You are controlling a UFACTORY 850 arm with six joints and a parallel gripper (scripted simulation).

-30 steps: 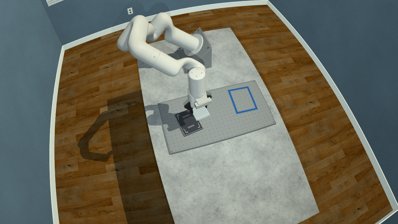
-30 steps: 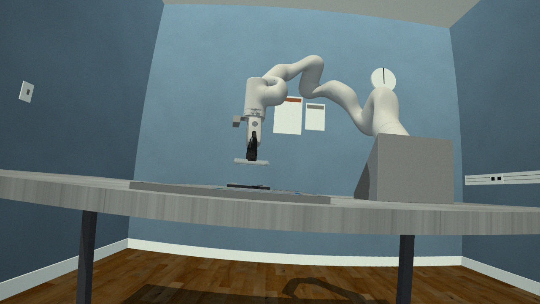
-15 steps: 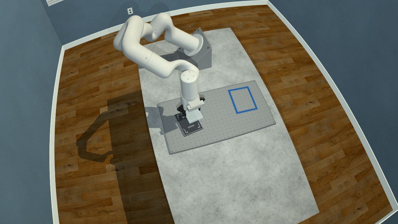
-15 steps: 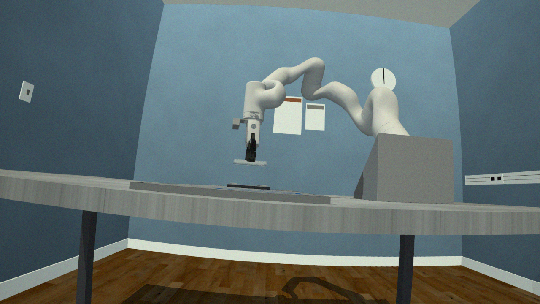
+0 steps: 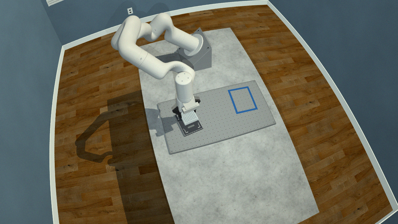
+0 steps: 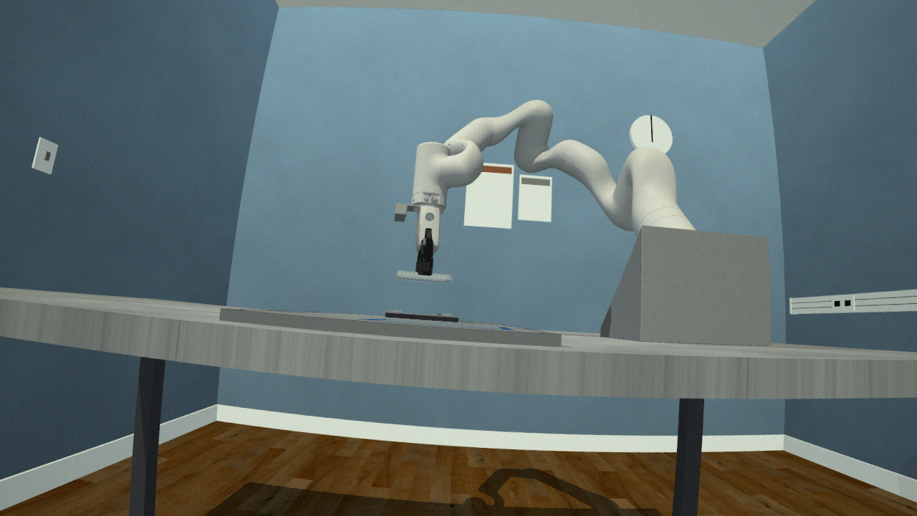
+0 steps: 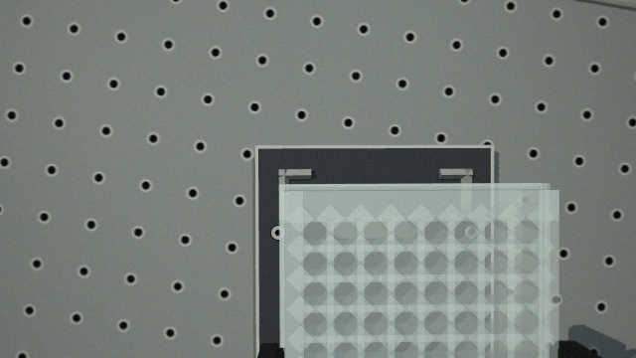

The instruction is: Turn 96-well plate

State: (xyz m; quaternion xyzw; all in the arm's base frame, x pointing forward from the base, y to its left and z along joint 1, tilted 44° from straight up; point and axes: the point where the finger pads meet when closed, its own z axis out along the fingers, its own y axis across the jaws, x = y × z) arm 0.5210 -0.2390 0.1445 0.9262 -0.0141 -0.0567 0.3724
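The dark plate nest is 100 mm below my hand. The rest, counted from my hand: 96-well plate: 10 mm below.
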